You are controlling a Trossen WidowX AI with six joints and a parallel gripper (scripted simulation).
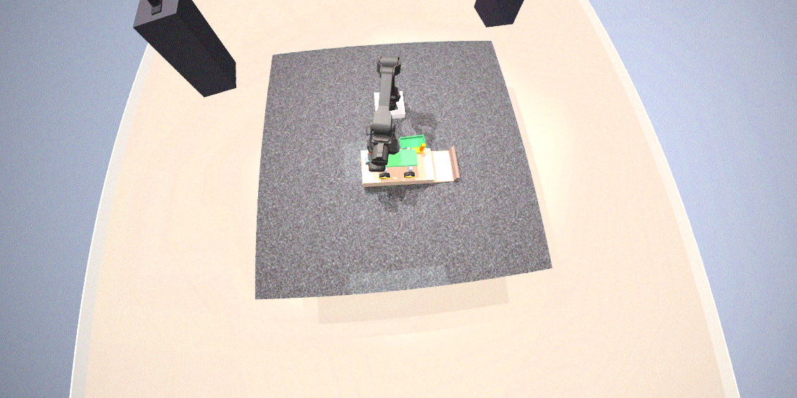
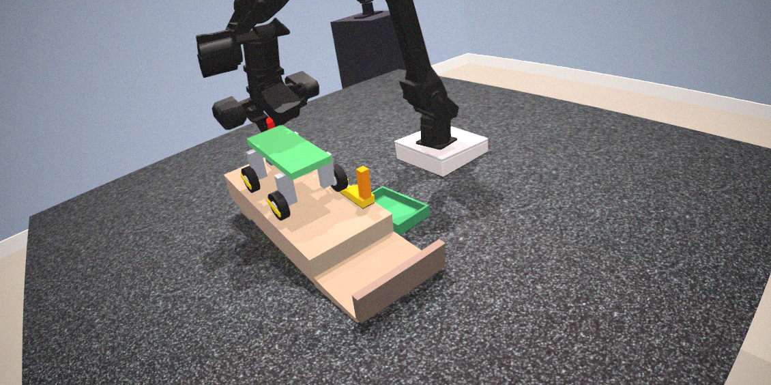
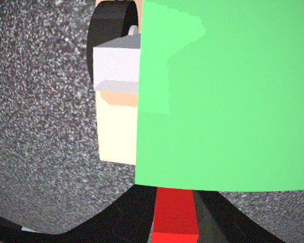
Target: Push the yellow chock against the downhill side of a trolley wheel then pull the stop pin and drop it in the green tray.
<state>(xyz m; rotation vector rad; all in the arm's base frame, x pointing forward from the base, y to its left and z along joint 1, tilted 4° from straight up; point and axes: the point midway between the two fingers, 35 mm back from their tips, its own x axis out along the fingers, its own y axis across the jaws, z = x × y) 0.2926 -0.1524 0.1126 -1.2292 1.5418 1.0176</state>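
Right now the green tray is 21 cm to the left of my gripper tip, 15 cm below it and 7 cm behind it. From my gripper tip the other things lie so: green-topped trolley: 10 cm to the left, 4 cm ahead, 3 cm below; then red-headed stop pin: right at my gripper tip; then yellow chock: 20 cm to the left, 6 cm below.
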